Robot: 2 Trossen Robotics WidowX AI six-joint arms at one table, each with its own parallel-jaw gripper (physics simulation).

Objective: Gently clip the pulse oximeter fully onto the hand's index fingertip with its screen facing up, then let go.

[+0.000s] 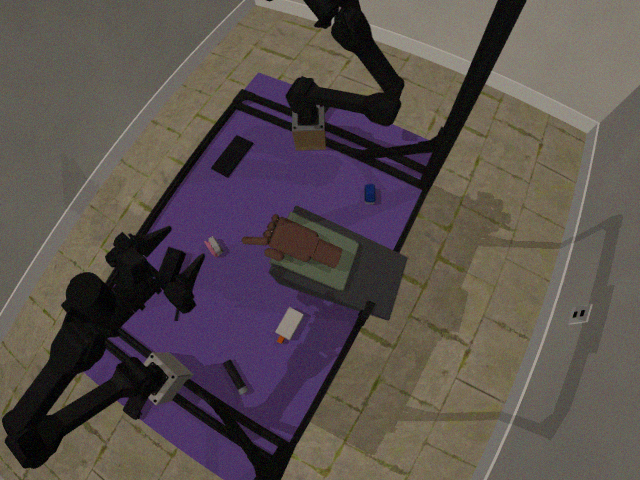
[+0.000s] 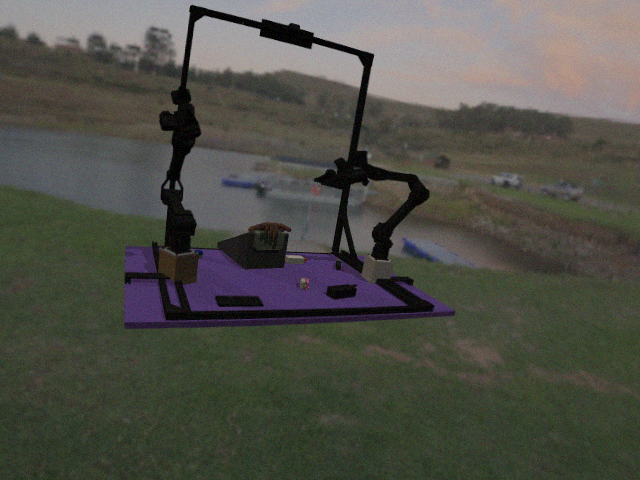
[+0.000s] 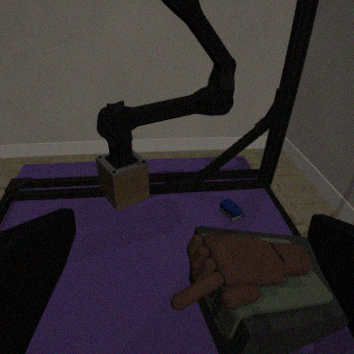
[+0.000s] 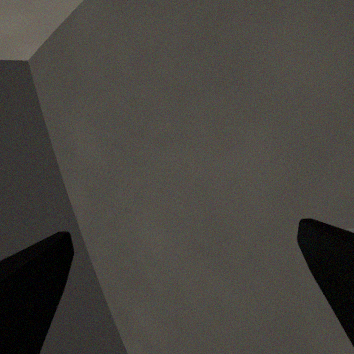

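Seen in the pictures: left gripper, between the fingertips: (image 1: 187, 240) (image 2: 317, 181) (image 3: 194, 223); right gripper, between the fingertips: (image 2: 184, 96) (image 4: 186, 236); left arm's base, origin of its link: (image 1: 153, 378) (image 2: 379, 257); right arm's base, origin of its link: (image 1: 308, 116) (image 2: 179, 250) (image 3: 121, 159).
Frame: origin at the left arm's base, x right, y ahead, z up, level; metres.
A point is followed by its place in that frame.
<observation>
The brown hand (image 1: 294, 238) {x 0.098, y 0.510, z 0.085 m} (image 2: 269, 227) {x 0.027, y 0.512, z 0.086 m} (image 3: 245, 260) {x 0.091, y 0.492, z 0.090 m} rests palm-down on a green pad on a dark sloped block, its index finger (image 1: 254, 240) (image 3: 196, 291) sticking out bare. A small white-and-pink thing (image 1: 212, 246) {x -0.136, y 0.378, z -0.073 m} (image 2: 304, 283) {x -0.164, y 0.388, z -0.079 m} lies on the mat off the fingertip. A small blue-and-white thing (image 1: 369, 193) {x 0.149, y 0.785, z -0.073 m} (image 3: 230, 209) {x 0.144, y 0.774, z -0.075 m} lies on the hand's other side. Which of the two is the pulse oximeter is too small to tell. My left gripper (image 1: 185, 241) {x 0.000, y 0.349, z 0.299 m} (image 2: 318, 179) {x 0.000, y 0.349, z 0.299 m} (image 3: 194, 223) {x 0.000, y 0.349, z 0.299 m} is open and empty, high above the mat. My right gripper (image 4: 186, 236) {x -0.214, y 0.897, z 0.530 m} is open and empty, facing bare walls.
On the purple mat (image 1: 242, 201) {x -0.170, y 0.548, z -0.105 m} (image 2: 279, 302) {x -0.299, y 0.513, z -0.105 m} lie a black flat slab (image 1: 232, 156) {x -0.307, y 0.653, z -0.097 m} (image 2: 238, 301) {x -0.324, y 0.660, z -0.097 m}, a black box (image 1: 171, 264) {x -0.205, y 0.257, z -0.071 m} (image 2: 341, 291) {x -0.244, y 0.264, z -0.075 m}, a white box with an orange end (image 1: 289, 323) {x 0.187, y 0.339, z -0.077 m}, and a black cylinder (image 1: 235, 376) {x 0.155, y 0.131, z -0.080 m}. Black frame rails edge the mat.
</observation>
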